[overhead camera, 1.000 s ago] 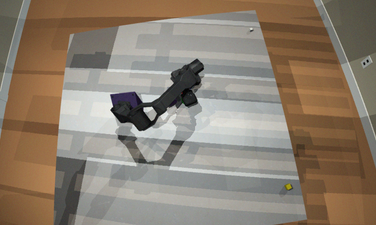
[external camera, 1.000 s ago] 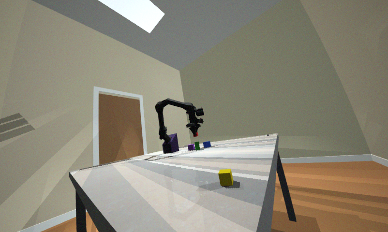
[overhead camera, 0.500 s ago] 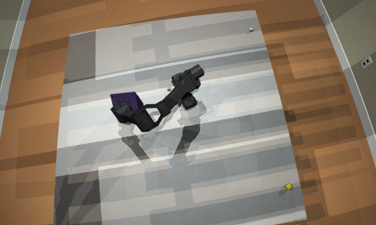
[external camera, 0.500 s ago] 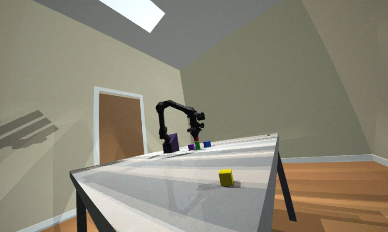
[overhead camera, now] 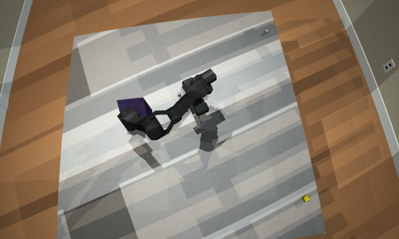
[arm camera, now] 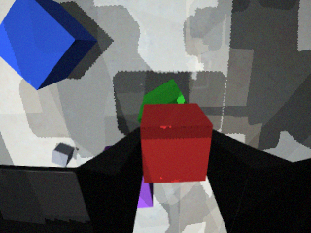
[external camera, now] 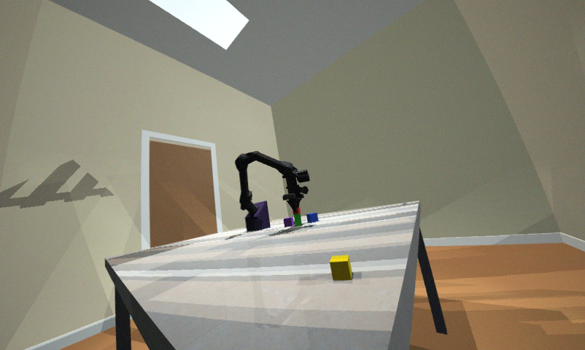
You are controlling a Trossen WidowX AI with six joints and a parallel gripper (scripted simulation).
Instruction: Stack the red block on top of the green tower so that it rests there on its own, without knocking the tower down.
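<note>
My gripper tip is 1 cm below the red block. From my gripper tip the other things lie so: blue block (11 cm to the left, 5 cm below, 1 cm ahead); then purple block (8 cm behind, 5 cm below); then small grey cube (10 cm behind, 7 cm to the left, 6 cm below).
</note>
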